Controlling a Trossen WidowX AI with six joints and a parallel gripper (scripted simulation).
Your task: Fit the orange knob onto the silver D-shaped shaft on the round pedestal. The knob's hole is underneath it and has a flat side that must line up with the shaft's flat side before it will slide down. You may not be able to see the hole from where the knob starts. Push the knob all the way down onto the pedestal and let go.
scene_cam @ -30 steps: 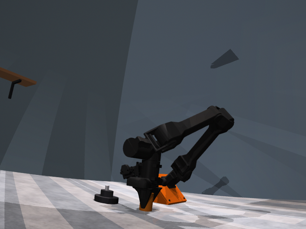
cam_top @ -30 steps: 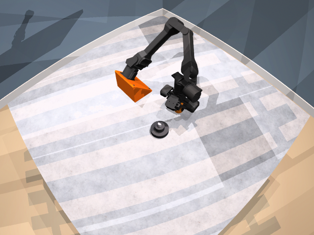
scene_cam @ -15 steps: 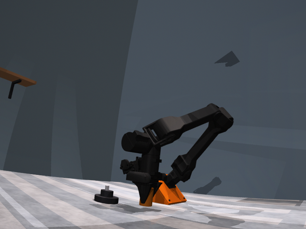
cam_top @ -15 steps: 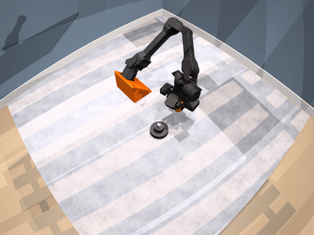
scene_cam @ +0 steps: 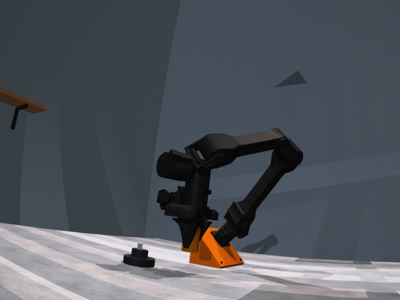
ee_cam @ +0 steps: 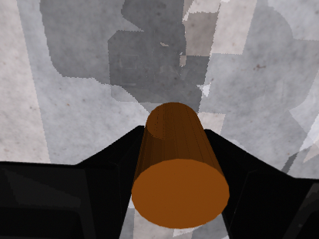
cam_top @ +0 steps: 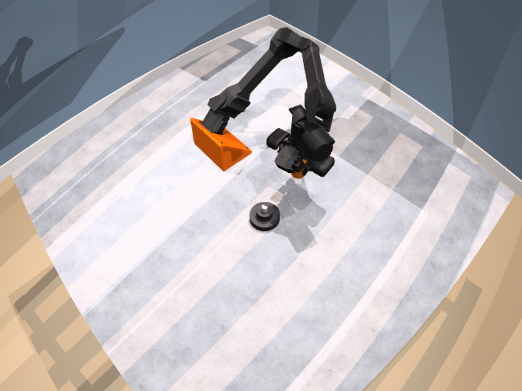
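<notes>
Now: gripper tip 20 mm short of the black round pedestal, 140 mm to the left of it and 40 mm above it. From my gripper tip the other things lie so: orange knob 30 mm above.
</notes>
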